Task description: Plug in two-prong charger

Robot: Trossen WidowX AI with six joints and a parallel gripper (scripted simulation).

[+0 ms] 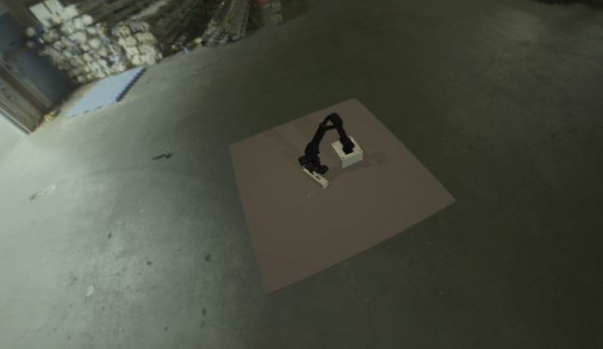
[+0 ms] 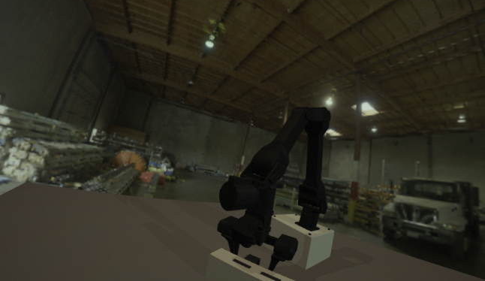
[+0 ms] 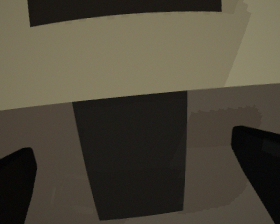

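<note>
Now: gripper tip 3 cm short of the black charger, 1 cm to the right of it and 1 cm below it.
</note>
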